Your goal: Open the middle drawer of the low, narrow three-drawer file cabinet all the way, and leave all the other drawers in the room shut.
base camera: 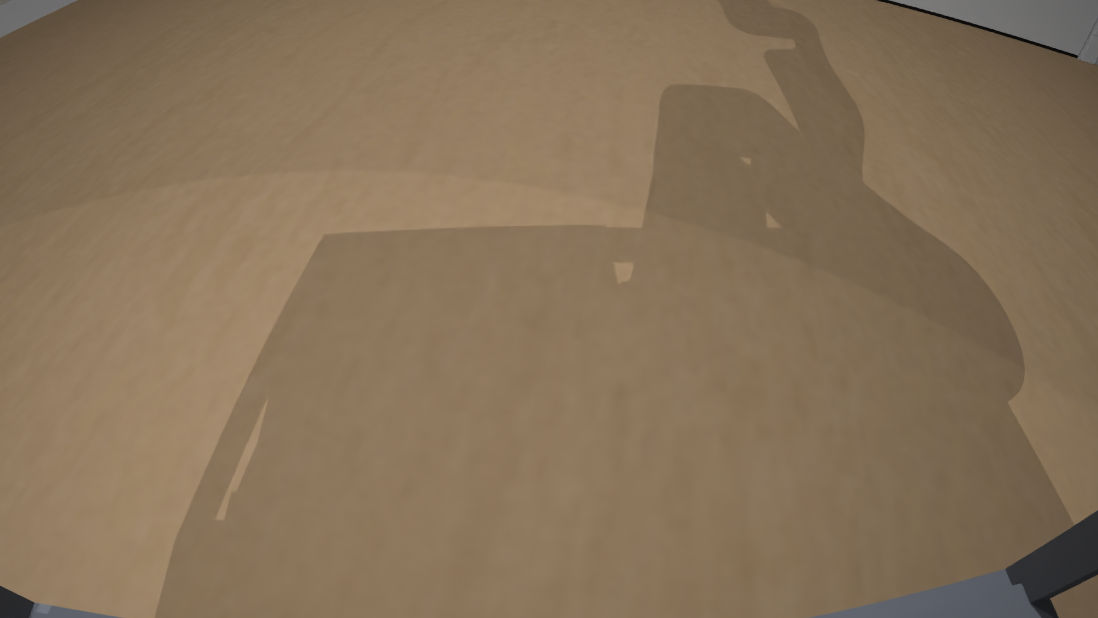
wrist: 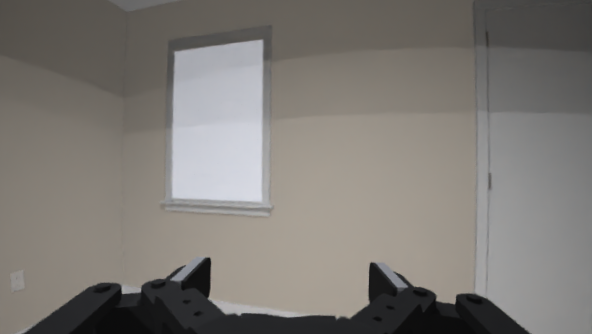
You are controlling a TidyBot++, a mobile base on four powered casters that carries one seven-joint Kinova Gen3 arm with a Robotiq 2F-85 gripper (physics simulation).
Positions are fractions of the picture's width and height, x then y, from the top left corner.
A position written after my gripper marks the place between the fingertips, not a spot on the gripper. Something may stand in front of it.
Observation:
I see my gripper (wrist: 0.49,0.83), a white door (wrist: 0.89,0.79) and a window (wrist: 0.37,0.32).

